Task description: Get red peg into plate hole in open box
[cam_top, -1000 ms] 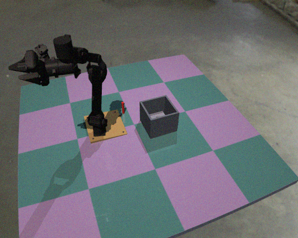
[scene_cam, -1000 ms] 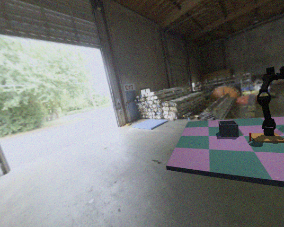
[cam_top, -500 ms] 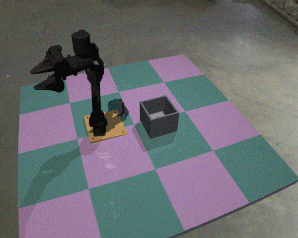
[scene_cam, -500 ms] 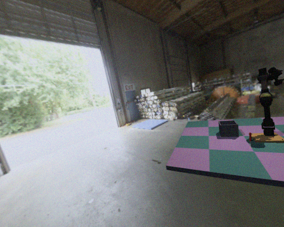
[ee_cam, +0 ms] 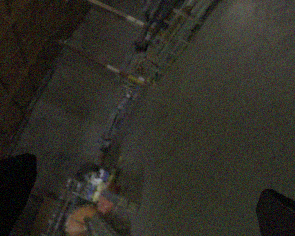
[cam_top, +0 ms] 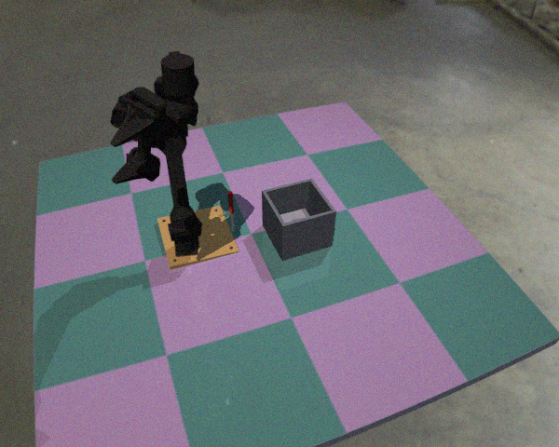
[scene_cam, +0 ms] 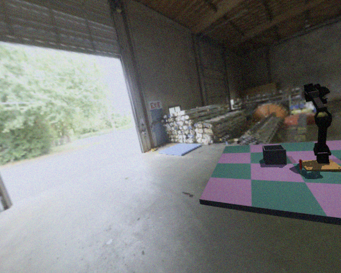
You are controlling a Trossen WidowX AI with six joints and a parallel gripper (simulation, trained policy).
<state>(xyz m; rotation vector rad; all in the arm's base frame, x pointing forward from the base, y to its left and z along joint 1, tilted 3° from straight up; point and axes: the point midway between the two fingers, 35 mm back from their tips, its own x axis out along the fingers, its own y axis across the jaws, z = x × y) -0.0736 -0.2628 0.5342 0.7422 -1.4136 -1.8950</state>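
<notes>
The red peg is 500 mm below my gripper tip, 450 mm to the left of it and 220 mm ahead of it. From my gripper tip the other things lie so: grey plate (490 mm below, 400 mm ahead, 300 mm to the left).
</notes>
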